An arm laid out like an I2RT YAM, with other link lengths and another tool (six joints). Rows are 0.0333 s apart.
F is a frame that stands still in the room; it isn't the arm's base.
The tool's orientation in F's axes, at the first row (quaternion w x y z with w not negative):
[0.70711, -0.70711, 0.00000, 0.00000]
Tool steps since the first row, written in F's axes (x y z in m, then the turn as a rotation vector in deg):
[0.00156, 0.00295, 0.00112, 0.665, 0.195, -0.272]
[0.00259, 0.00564, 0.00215, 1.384, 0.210, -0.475]
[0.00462, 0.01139, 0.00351, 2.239, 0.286, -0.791]
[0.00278, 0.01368, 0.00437, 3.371, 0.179, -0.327]
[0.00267, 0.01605, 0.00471, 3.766, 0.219, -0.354]
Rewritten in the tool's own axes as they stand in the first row. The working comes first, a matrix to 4 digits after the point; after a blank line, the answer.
The tool's axes in the first row as the columns of a matrix, in F's axes (used below as rounded here):
[1.0000, 0.0000, 0.0000]
[0.0000, 0.0000, 1.0000]
[0.0000, -1.0000, 0.0000]

[0.00156, -0.00112, 0.00295, 0.665, 0.272, 0.195]
[0.00259, -0.00215, 0.00564, 1.384, 0.475, 0.210]
[0.00462, -0.00351, 0.01139, 2.239, 0.791, 0.286]
[0.00278, -0.00437, 0.01368, 3.371, 0.327, 0.179]
[0.00267, -0.00471, 0.01605, 3.766, 0.354, 0.219]

